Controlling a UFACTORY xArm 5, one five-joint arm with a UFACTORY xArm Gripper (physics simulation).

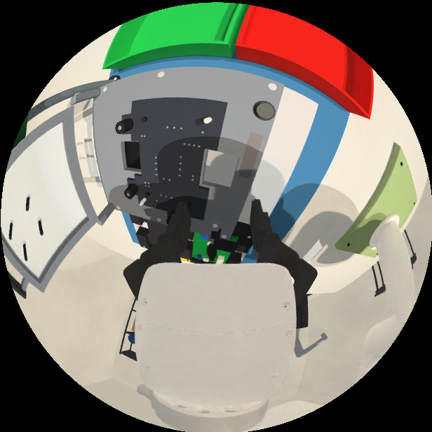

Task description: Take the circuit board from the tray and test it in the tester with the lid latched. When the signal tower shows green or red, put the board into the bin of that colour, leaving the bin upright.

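The tester [250, 95] has a grey top with a dark bed [170, 145]. Its lid [47, 170], a white panel in a grey frame with several black pins, stands open at the left. Green circuit board parts [200, 246] show among the black tray parts [242, 232], below the tester and partly hidden by the gripper body. My gripper [219, 210] is open and empty, its fingertips over the tester's lower edge. The green bin [175, 32] and the red bin [300, 45] are side by side at the top. I cannot make out a lit signal tower.
A blue mat [325, 137] shows around the tester. A light green plate [382, 197] with part of the white arm [397, 255] is at the right. A dark green thing [21, 134] shows at the left edge. A round grey button [264, 110] is on the tester's upper right.
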